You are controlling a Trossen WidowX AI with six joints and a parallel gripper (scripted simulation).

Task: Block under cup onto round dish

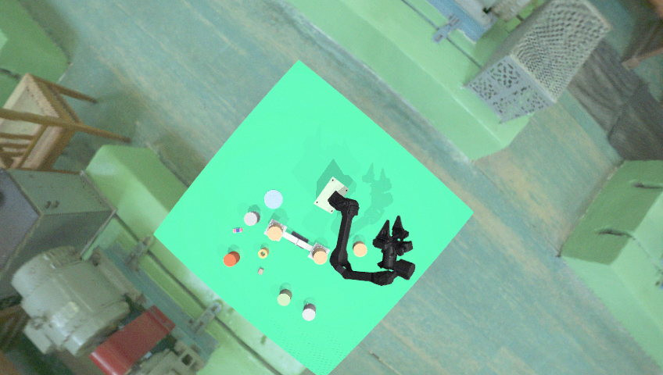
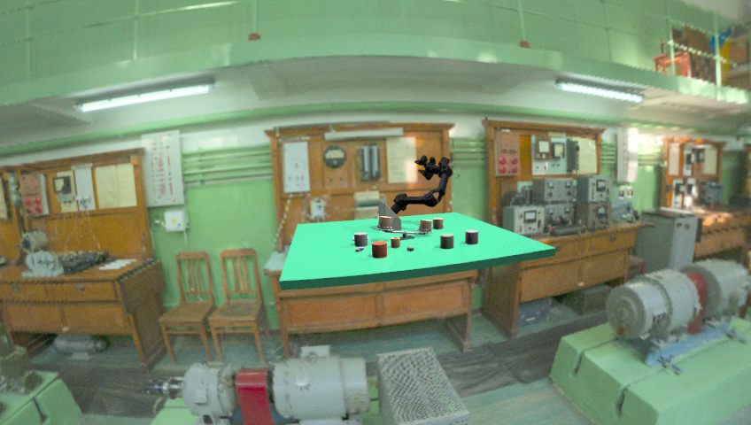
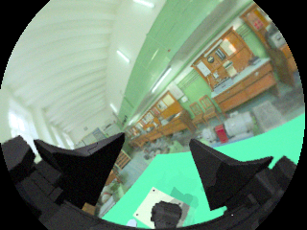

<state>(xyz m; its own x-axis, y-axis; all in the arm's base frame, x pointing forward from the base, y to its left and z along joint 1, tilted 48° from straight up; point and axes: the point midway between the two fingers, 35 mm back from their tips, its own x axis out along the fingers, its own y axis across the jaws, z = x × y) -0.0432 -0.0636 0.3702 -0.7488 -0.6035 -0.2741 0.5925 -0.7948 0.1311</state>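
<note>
Now: gripper tip 38 cm short of the grey block, 36 cm above it and 7 cm to the left of it. Also, from my gripper tip: pale green cylinder (70 cm ahead, 37 cm below, 6 cm to the right); pale blue round dish (45 cm to the right, 40 cm below, 32 cm ahead); yellow ring (57 cm ahead, 38 cm below, 30 cm to the right).
</note>
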